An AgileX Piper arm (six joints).
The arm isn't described. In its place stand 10 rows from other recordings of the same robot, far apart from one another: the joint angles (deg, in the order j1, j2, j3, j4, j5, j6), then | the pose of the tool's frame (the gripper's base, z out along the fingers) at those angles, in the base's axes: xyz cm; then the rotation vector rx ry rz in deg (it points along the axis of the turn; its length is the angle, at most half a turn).
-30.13, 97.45, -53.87, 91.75, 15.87, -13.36 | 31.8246 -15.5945 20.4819 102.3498 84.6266 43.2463
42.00, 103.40, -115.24, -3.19, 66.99, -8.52 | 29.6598 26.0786 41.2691 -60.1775 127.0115 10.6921
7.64, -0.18, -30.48, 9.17, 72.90, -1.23 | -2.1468 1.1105 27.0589 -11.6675 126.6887 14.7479
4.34, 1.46, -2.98, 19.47, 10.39, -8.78 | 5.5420 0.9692 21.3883 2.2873 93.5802 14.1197
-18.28, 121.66, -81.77, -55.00, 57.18, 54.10 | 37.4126 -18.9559 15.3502 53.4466 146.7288 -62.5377
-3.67, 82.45, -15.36, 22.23, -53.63, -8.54 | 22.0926 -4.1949 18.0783 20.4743 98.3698 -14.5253
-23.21, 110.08, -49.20, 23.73, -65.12, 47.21 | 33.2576 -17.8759 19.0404 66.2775 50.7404 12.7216
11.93, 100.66, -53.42, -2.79, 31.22, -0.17 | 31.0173 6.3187 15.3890 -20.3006 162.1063 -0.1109
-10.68, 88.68, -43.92, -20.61, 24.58, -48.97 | 27.2544 -6.4958 18.2565 -74.4910 142.6669 -33.6770
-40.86, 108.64, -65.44, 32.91, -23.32, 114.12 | 30.6256 -29.0792 21.2527 114.7330 -14.7924 57.9196
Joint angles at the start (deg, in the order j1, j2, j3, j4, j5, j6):
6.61 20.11 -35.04 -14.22 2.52 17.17
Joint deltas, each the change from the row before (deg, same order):
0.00 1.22 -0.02 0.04 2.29 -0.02
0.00 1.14 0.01 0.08 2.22 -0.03
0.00 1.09 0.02 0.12 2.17 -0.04
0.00 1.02 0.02 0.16 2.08 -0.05
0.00 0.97 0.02 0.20 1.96 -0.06
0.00 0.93 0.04 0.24 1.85 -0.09
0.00 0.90 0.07 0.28 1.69 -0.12
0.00 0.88 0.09 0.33 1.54 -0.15
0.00 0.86 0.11 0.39 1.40 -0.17
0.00 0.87 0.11 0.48 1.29 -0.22
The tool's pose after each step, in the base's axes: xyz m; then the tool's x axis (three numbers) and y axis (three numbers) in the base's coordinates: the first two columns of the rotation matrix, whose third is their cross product. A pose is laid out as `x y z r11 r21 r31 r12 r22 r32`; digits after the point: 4 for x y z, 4 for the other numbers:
0.0694 0.0062 0.3851 0.2360 0.0803 -0.9684 -0.1079 0.9926 0.0561
0.0754 0.0060 0.3803 0.1804 0.0757 -0.9807 -0.0959 0.9936 0.0591
0.0808 0.0058 0.3754 0.1256 0.0720 -0.9895 -0.0843 0.9945 0.0617
0.0857 0.0056 0.3706 0.0730 0.0693 -0.9949 -0.0733 0.9953 0.0639
0.0900 0.0055 0.3659 0.0230 0.0675 -0.9975 -0.0630 0.9958 0.0660
0.0940 0.0054 0.3613 -0.0251 0.0662 -0.9975 -0.0535 0.9963 0.0675
0.0977 0.0053 0.3568 -0.0705 0.0654 -0.9954 -0.0450 0.9966 0.0687
0.1011 0.0054 0.3523 -0.1135 0.0651 -0.9914 -0.0375 0.9969 0.0697
0.1043 0.0055 0.3479 -0.1540 0.0656 -0.9859 -0.0311 0.9970 0.0712
0.1074 0.0057 0.3436 -0.1929 0.0667 -0.9789 -0.0257 0.9970 0.0730

